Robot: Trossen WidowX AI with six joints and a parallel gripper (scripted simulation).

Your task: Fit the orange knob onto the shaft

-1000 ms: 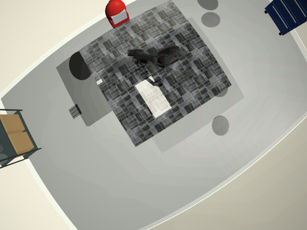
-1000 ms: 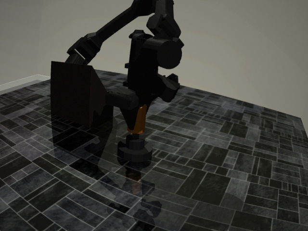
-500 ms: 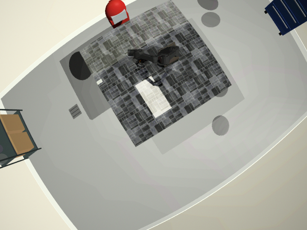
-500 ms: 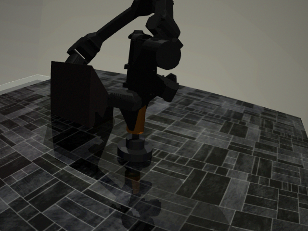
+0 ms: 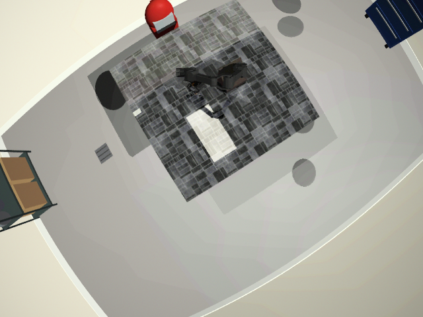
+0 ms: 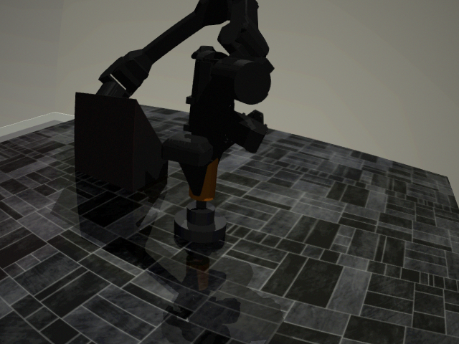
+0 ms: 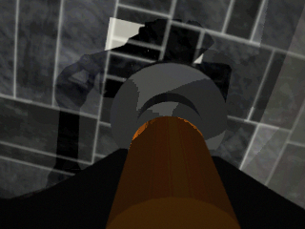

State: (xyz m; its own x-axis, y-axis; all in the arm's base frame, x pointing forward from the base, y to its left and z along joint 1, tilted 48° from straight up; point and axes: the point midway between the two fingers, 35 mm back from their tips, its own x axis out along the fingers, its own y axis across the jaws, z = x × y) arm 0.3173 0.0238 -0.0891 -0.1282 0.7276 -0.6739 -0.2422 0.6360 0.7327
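My gripper tip is 20 mm below the orange knob. Round my gripper tip: round pedestal 40 mm below.
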